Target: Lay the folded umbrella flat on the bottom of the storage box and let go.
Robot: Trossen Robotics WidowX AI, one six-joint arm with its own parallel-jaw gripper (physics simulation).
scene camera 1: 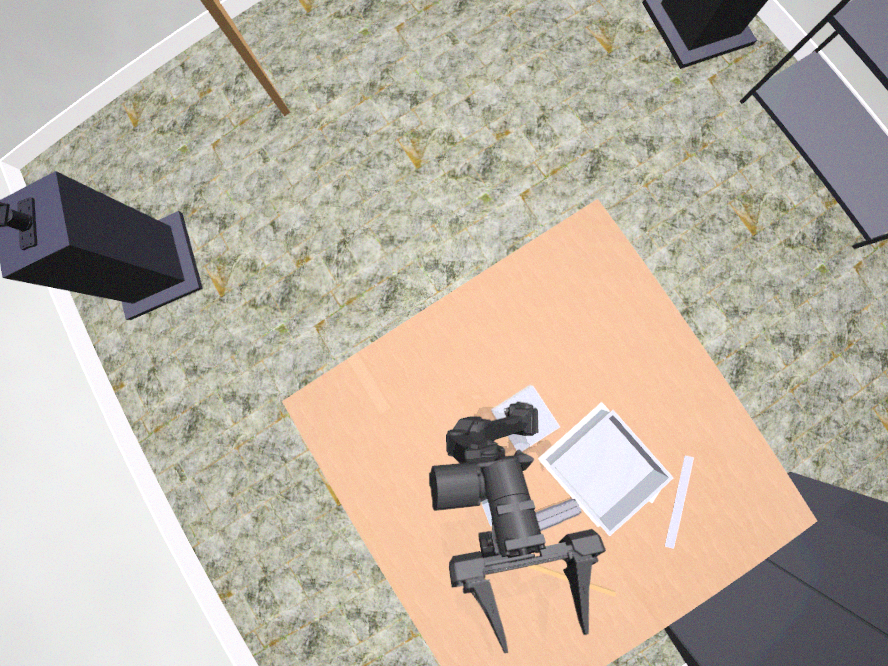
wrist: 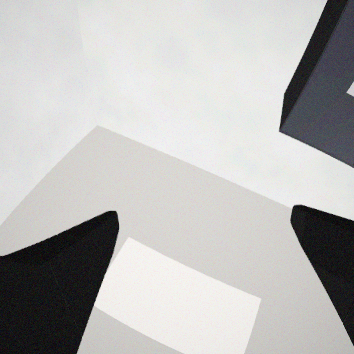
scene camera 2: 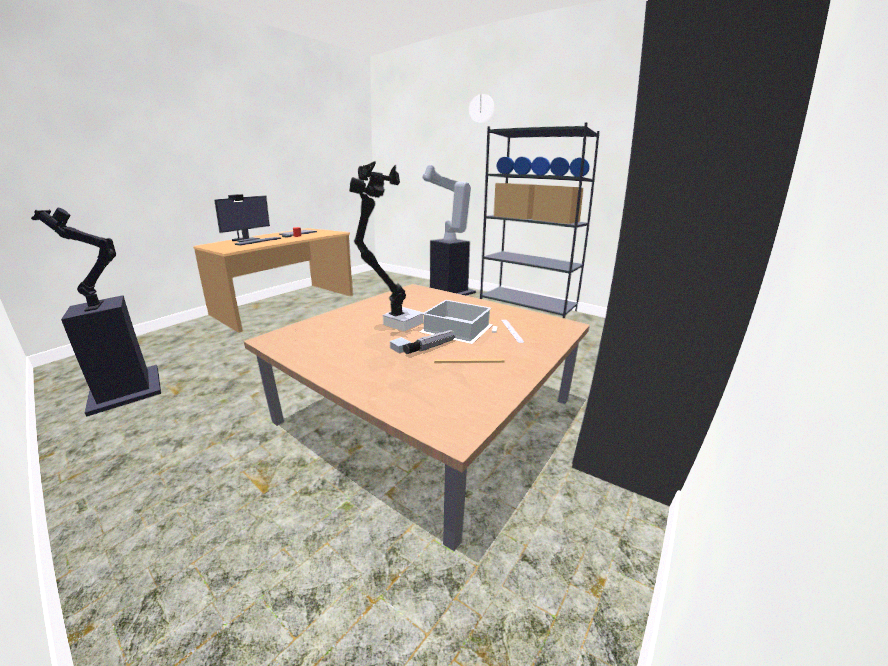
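Where they show: gripper, between the fingertips: (scene camera 1: 546, 644) (wrist: 206, 217) (scene camera 2: 385, 163); arm's base, origin of its link: (scene camera 1: 516, 415) (scene camera 2: 396, 313).
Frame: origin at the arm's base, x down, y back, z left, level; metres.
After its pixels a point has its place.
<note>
The folded umbrella (scene camera 1: 559, 514) {x 0.004, y -0.333, z 0.014 m} (scene camera 2: 436, 341) {x 0.022, y -0.367, z -0.040 m}, grey with a black handle end, lies on the table outside the storage box, its grey end close to the box's wall. The arm hides its handle end in the first scene view. The open-topped grey storage box (scene camera 1: 634, 499) {x -0.002, y -0.372, z 0.246 m} (scene camera 2: 446, 326) {x 0.003, y -0.298, z 0.085 m} stands upright, and its visible bottom is bare. My gripper (scene camera 1: 546, 642) {x -0.741, y -0.119, z -0.119 m} (scene camera 2: 383, 167) {x -0.741, y -0.119, z -0.119 m} (wrist: 206, 217) {x -0.741, y -0.119, z -0.119 m} is open and empty, raised high above the table and far from umbrella and box. The wrist view shows wall and ceiling between the fingers; umbrella and box do not show there.
A pale block (scene camera 2: 399, 344) {x 0.021, y -0.287, z -0.188 m} sits at the umbrella's handle end. A white strip (scene camera 1: 679, 501) {x 0.055, y -0.460, z 0.398 m} (scene camera 2: 512, 330) {x 0.055, y -0.465, z 0.397 m} and a small white cube (scene camera 2: 494, 329) {x 0.045, y -0.410, z 0.315 m} lie beyond the box. A thin yellow stick (scene camera 1: 601, 590) {x 0.045, y -0.627, z 0.056 m} (scene camera 2: 469, 361) {x 0.049, y -0.565, z -0.027 m} lies near the umbrella. A tall dark cabinet (scene camera 2: 688, 250) stands beside the table.
</note>
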